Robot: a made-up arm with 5 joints. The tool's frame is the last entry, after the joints.
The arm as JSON. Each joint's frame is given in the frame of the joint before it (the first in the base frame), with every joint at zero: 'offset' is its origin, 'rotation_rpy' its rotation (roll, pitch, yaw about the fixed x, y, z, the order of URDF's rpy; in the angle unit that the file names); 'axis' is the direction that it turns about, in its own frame. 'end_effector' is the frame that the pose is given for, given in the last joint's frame.
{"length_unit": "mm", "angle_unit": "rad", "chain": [
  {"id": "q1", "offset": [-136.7, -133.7, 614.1], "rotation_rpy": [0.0, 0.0, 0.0], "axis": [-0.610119, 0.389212, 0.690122]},
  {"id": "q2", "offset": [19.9, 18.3, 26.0], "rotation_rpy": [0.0, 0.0, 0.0], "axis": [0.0, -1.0, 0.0]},
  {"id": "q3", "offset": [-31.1, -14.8, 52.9], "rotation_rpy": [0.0, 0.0, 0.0], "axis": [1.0, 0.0, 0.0]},
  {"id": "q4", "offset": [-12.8, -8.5, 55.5], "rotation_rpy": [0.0, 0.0, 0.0], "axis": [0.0, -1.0, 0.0]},
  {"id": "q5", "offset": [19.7, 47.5, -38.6], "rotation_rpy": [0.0, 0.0, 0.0], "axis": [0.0, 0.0, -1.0]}
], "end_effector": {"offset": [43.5, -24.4, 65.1], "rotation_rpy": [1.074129, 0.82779, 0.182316]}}
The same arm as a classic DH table. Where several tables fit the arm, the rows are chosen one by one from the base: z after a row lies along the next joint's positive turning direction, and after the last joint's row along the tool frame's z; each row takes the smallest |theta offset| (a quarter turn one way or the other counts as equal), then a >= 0, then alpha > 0; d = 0 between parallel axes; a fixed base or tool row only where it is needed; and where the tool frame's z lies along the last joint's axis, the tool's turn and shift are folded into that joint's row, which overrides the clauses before.
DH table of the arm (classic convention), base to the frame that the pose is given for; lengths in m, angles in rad. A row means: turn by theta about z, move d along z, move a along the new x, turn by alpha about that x. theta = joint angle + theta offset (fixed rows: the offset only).
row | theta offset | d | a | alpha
base (fixed) | 1.003 | 0.5728 | -0.1862 | -0.8091
q1 | -1.1561 | 0.0667 | 0.0321 | 1.9706
q2 | 0.8468 | -0.0008 | 0.0529 | 1.5708
q3 | 0 | -0.0439 | 0.0555 | -1.5708
q4 | -1.5708 | -0.039 | 0.0197 | 1.5708
q5 | -0.5621 | -0.0116 | 0.0238 | -1.899
tool (fixed) | -0.8914 | 0.0463 | 0 | 0

